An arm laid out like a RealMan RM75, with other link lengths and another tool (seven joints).
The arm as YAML. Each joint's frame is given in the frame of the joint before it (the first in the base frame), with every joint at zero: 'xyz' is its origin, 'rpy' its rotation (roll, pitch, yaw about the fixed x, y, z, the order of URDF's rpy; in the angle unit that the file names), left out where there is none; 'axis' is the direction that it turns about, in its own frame. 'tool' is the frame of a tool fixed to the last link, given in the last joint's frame.
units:
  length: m
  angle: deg
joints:
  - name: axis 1
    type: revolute
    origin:
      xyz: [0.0, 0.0, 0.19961]
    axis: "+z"
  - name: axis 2
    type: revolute
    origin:
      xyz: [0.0, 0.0, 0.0]
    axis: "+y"
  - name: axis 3
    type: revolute
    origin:
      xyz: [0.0, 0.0, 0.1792]
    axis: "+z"
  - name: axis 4
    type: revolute
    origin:
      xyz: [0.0, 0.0, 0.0]
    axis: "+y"
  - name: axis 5
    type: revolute
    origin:
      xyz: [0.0, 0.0, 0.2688]
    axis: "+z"
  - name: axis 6
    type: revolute
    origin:
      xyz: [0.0, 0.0, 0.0]
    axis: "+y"
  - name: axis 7
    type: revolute
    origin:
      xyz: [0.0, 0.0, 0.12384]
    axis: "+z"
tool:
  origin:
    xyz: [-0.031, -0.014, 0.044]
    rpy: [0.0, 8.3, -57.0]
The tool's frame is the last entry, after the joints.
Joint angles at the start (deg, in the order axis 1, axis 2, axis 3, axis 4, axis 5, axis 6, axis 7): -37.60, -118.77, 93.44, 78.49, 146.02, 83.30, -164.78
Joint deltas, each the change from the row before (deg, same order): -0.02, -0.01, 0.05, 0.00, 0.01, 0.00, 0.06; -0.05, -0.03, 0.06, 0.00, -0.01, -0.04, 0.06; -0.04, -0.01, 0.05, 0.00, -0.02, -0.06, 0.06; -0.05, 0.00, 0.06, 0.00, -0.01, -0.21, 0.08; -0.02, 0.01, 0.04, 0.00, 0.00, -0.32, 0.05; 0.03, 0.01, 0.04, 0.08, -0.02, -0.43, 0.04; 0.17, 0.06, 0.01, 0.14, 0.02, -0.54, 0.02; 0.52, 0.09, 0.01, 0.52, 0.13, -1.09, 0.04; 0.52, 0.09, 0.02, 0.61, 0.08, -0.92, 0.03; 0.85, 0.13, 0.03, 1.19, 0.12, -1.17, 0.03; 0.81, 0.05, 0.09, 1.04, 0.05, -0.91, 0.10; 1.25, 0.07, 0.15, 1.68, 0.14, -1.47, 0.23; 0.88, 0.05, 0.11, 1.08, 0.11, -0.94, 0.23
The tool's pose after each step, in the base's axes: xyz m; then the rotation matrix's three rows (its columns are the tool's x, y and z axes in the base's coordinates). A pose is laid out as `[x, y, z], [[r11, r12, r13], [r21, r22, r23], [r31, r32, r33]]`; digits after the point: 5 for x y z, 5 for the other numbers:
[-0.09505, 0.35285, -0.06334], [[-0.02994, 0.90409, -0.42630], [0.91525, 0.19623, 0.35187], [0.40178, -0.37964, -0.83334]]
[-0.09454, 0.35283, -0.06372], [[-0.02761, 0.90464, -0.42528], [0.91575, 0.19348, 0.35210], [0.40081, -0.37973, -0.83376]]
[-0.09411, 0.35290, -0.06400], [[-0.02544, 0.90521, -0.42419], [0.91603, 0.19102, 0.35270], [0.40030, -0.37960, -0.83406]]
[-0.09347, 0.35341, -0.06431], [[-0.02194, 0.90644, -0.42176], [0.91561, 0.18763, 0.35560], [0.40147, -0.37837, -0.83407]]
[-0.09293, 0.35422, -0.06456], [[-0.01905, 0.90797, -0.41859], [0.91434, 0.18521, 0.36011], [0.40450, -0.37587, -0.83373]]
[-0.09209, 0.35524, -0.06475], [[-0.01595, 0.91034, -0.41355], [0.91234, 0.18249, 0.36652], [0.40913, -0.37145, -0.83345]]
[-0.09193, 0.35661, -0.06446], [[-0.01403, 0.91262, -0.40856], [0.90898, 0.18188, 0.37507], [0.41661, -0.36611, -0.83211]]
[-0.09156, 0.35928, -0.06337], [[-0.00987, 0.91747, -0.39768], [0.90114, 0.18053, 0.39415], [0.43342, -0.35447, -0.82855]]
[-0.09085, 0.36145, -0.06209], [[-0.00594, 0.92206, -0.38700], [0.89389, 0.17837, 0.41126], [0.44824, -0.34350, -0.82528]]
[-0.08905, 0.36412, -0.05951], [[0.00064, 0.92884, -0.37047], [0.88295, 0.17340, 0.43627], [0.46947, -0.32739, -0.82001]]
[-0.08765, 0.36566, -0.05774], [[0.00574, 0.93434, -0.35633], [0.87473, 0.16798, 0.45456], [0.48457, -0.31430, -0.81634]]
[-0.08501, 0.36821, -0.05462], [[0.01606, 0.94272, -0.33321], [0.86072, 0.15656, 0.48441], [0.50883, -0.29458, -0.80890]]
[-0.08380, 0.36971, -0.05246], [[0.02299, 0.94745, -0.31906], [0.85144, 0.14871, 0.50293], [0.52395, -0.28322, -0.80328]]

